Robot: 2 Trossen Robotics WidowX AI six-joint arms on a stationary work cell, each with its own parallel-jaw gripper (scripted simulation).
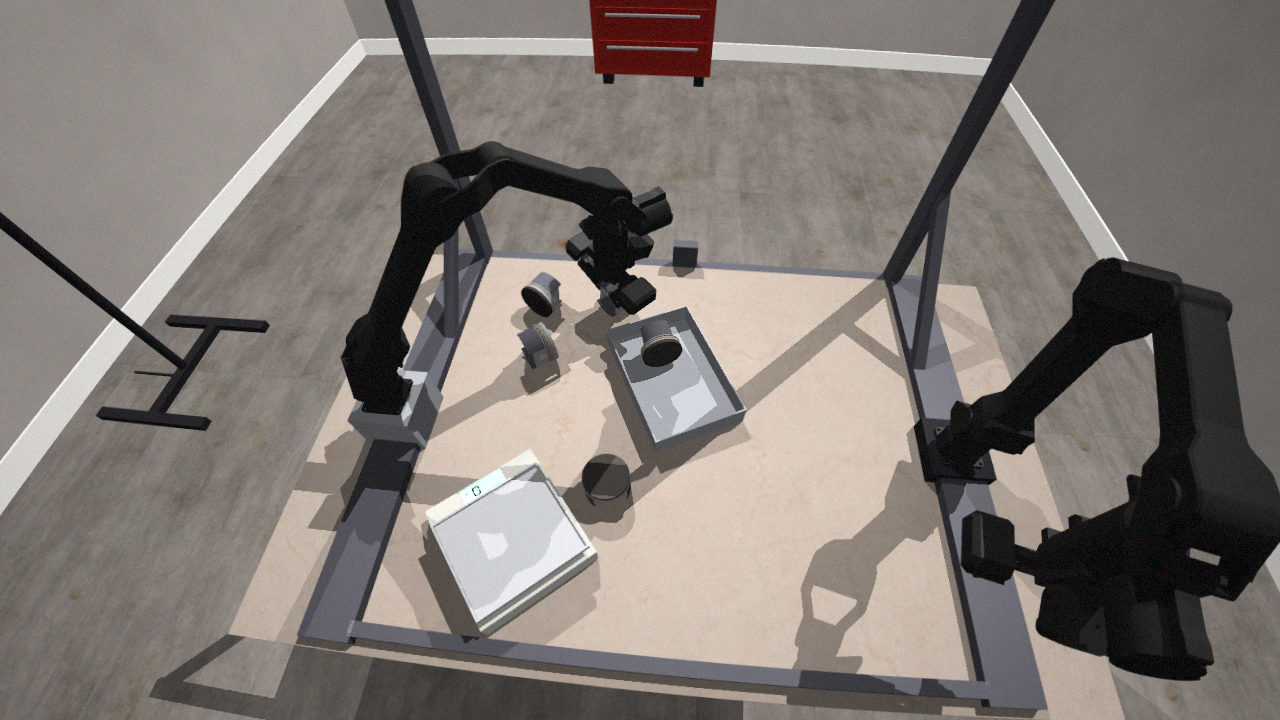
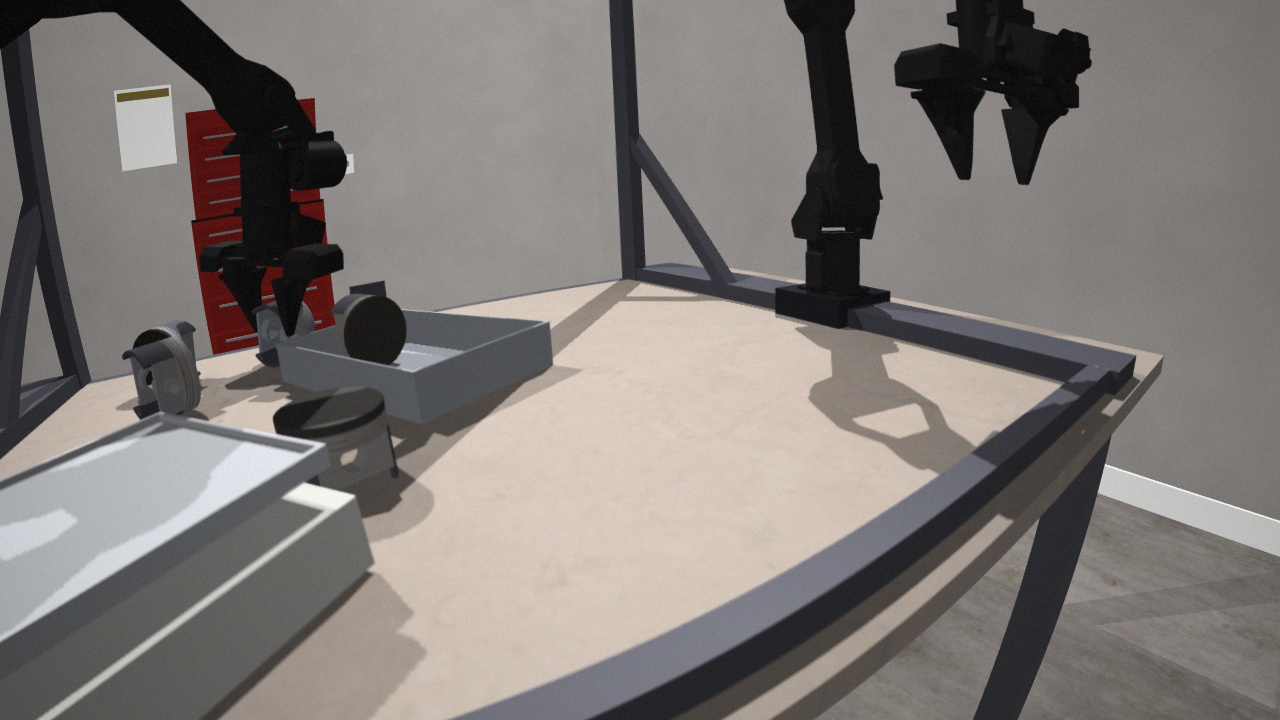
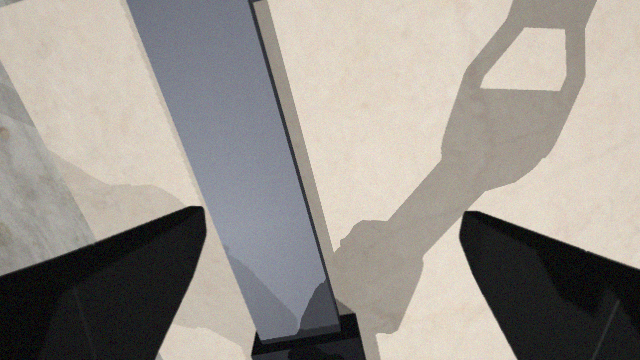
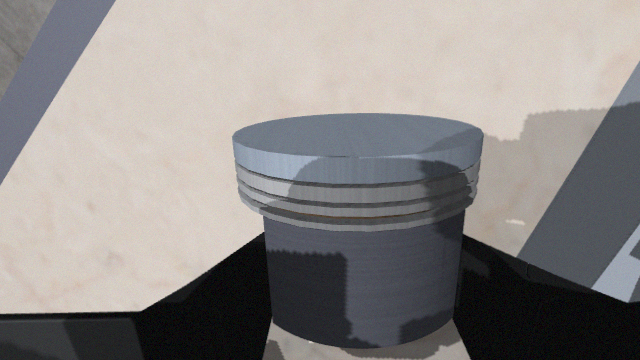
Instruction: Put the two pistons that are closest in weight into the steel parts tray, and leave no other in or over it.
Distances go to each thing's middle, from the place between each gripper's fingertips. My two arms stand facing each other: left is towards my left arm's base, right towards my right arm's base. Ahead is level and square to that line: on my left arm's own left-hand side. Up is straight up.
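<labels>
Steel parts tray (image 2: 507, 350): 120 mm to the left of my right hand, 150 mm ahead of it and 60 mm below it. Scale pan (image 2: 94, 525): 90 mm to the right of my right hand, 460 mm ahead of it, 20 mm below it. Scale (image 2: 190, 637): 100 mm to the right of my right hand, 450 mm ahead of it, 40 mm below it.
Relative to the steel parts tray, my left hand is 350 mm past it, 400 mm to the left of it and 190 mm above it. Measured from my left hand, the scale pan is 40 mm behind, 610 mm to the right and 150 mm below, and the scale is 50 mm behind, 620 mm to the right and 160 mm below.
</labels>
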